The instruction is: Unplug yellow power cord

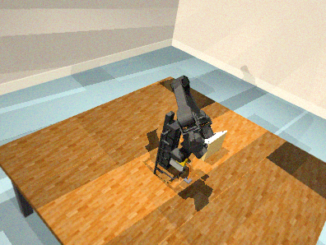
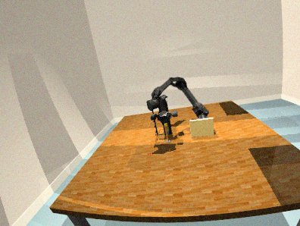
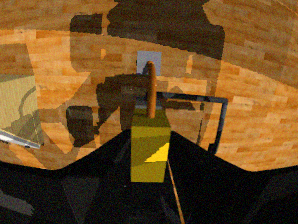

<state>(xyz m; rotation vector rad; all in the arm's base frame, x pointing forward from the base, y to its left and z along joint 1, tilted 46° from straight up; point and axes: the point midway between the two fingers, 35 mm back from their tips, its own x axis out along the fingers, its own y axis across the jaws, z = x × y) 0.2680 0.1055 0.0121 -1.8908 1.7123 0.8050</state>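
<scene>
The yellow plug is 3 cm to the right of my gripper tip and 1 cm ahead of it.
</scene>
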